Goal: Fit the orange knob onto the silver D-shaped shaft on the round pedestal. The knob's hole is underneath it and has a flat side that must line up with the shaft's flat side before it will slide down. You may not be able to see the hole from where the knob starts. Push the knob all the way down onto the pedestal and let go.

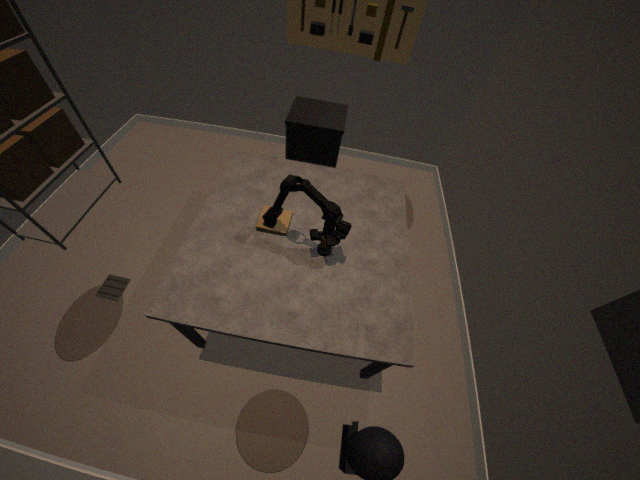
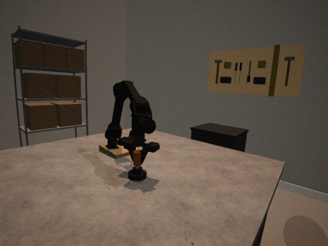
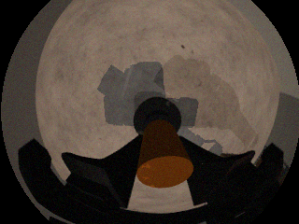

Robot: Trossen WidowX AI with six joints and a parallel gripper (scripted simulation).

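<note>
Right now my gripper tip is 3 cm below the orange knob. Round my gripper tip: round black pedestal 4 cm below.
</note>
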